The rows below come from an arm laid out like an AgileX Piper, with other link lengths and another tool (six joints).
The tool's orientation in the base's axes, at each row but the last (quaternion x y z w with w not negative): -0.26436 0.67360 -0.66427 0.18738; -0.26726 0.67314 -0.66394 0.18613; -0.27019 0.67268 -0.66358 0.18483; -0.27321 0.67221 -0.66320 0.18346; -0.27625 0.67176 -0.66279 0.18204; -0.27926 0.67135 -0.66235 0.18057; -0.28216 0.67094 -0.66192 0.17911; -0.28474 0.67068 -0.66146 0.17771; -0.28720 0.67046 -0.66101 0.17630; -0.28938 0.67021 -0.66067 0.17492; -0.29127 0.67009 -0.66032 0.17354
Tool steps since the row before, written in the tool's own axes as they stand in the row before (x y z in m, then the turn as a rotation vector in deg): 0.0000 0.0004 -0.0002 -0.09 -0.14 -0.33; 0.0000 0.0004 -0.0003 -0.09 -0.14 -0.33; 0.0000 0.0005 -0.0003 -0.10 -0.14 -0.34; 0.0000 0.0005 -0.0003 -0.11 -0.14 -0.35; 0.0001 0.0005 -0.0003 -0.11 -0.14 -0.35; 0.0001 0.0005 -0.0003 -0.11 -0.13 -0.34; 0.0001 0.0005 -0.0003 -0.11 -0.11 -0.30; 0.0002 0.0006 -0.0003 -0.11 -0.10 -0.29; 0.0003 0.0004 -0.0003 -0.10 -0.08 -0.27; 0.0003 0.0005 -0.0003 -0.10 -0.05 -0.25; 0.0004 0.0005 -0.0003 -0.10 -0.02 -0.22
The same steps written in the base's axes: -0.0002 0.0002 -0.0004 -0.11 0.32 0.15; -0.0002 0.0002 -0.0004 -0.11 0.32 0.15; -0.0002 0.0002 -0.0005 -0.11 0.33 0.15; -0.0002 0.0002 -0.0005 -0.11 0.35 0.14; -0.0003 0.0002 -0.0005 -0.11 0.35 0.14; -0.0003 0.0002 -0.0005 -0.10 0.34 0.13; -0.0003 0.0002 -0.0005 -0.08 0.31 0.11; -0.0004 0.0001 -0.0005 -0.08 0.30 0.10; -0.0005 0.0000 -0.0003 -0.08 0.28 0.08; -0.0005 0.0000 -0.0004 -0.07 0.26 0.05; -0.0006 0.0000 -0.0004 -0.06 0.24 0.02
